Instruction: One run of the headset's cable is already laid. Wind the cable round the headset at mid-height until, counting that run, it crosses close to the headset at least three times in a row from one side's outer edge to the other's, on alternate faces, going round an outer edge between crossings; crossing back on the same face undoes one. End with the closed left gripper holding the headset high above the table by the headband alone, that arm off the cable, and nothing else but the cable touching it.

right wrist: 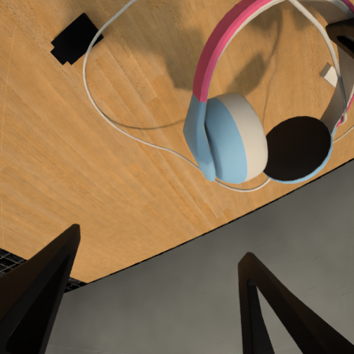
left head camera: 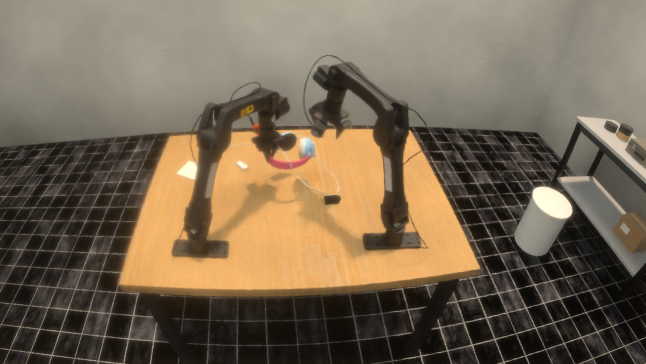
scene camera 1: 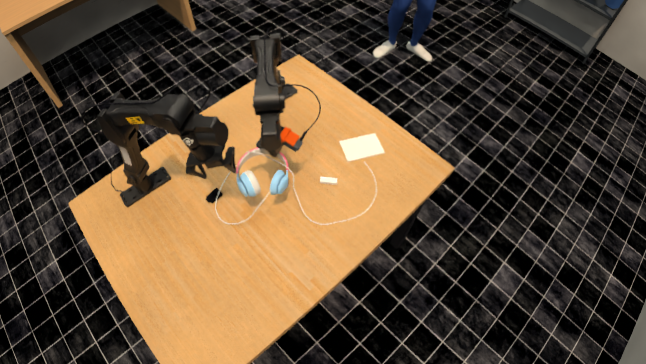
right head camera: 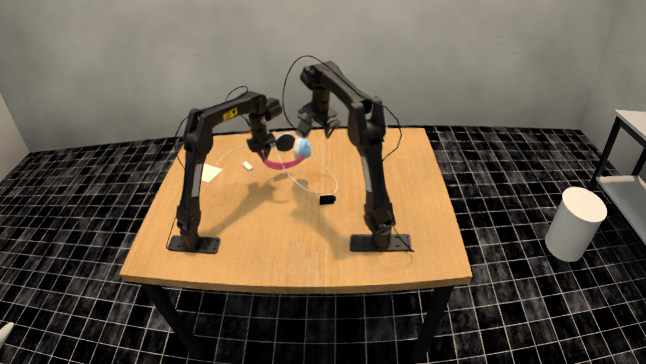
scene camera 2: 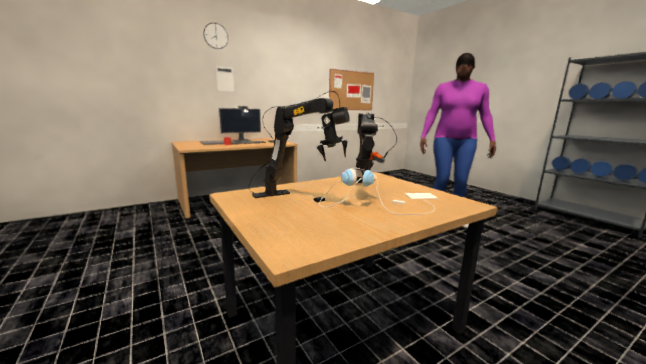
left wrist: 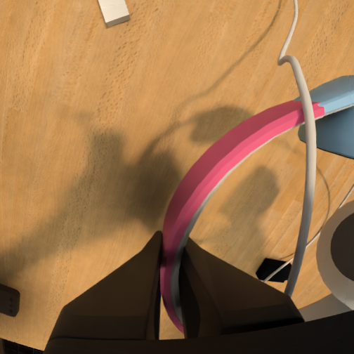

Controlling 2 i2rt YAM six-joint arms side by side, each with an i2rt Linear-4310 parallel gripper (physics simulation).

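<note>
The headset has a pink headband and blue ear cups. My left gripper is shut on the headband and holds the headset above the table, apart from its shadow. The white cable crosses one face of the headset between its sides. A loop hangs beyond the pink-and-blue side and passes behind the ear cups in the right wrist view; its full path there is hidden. My right gripper is open and empty, above and beside the headset.
A small black block lies on the table near the cable loop. A small white block and a pale sheet lie on the left arm's side. A person stands beyond the table.
</note>
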